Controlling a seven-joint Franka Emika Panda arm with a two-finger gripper.
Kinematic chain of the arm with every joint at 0, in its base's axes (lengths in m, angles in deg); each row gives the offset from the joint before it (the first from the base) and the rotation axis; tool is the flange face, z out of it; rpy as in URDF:
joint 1: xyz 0 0 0.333 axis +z
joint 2: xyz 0 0 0 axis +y
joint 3: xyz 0 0 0.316 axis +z
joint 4: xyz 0.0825 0 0 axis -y
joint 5: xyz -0.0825 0 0.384 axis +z
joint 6: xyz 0 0 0 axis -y
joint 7: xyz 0.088 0 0 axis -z
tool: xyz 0 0 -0.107 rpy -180 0 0
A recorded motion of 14 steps. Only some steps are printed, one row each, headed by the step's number.
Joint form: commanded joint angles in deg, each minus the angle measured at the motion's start. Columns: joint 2, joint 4, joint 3, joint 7, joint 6, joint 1, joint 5.
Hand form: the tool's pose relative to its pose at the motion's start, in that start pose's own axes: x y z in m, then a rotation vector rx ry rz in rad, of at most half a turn. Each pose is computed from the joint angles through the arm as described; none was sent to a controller.
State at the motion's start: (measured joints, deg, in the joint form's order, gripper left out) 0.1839 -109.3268 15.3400 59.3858 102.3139 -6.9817 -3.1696
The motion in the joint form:
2: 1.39 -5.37 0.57 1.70 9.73 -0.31 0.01
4: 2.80 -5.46 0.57 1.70 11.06 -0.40 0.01
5: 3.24 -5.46 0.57 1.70 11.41 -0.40 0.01
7: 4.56 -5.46 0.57 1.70 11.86 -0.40 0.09
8: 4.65 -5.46 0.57 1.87 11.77 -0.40 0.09
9: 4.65 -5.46 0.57 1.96 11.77 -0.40 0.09
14: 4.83 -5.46 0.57 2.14 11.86 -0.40 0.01
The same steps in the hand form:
2: 0.0009 -0.0114 0.0420 0.0504 0.0193 0.0185
4: 0.0048 -0.0162 0.0534 0.0524 0.0119 0.0183
5: 0.0057 -0.0178 0.0569 0.0524 0.0093 0.0178
7: 0.0077 -0.0215 0.0682 0.0441 -0.0046 0.0169
8: 0.0077 -0.0215 0.0692 0.0416 -0.0066 0.0197
9: 0.0077 -0.0215 0.0692 0.0416 -0.0066 0.0213
14: 0.0081 -0.0220 0.0707 0.0402 -0.0071 0.0237

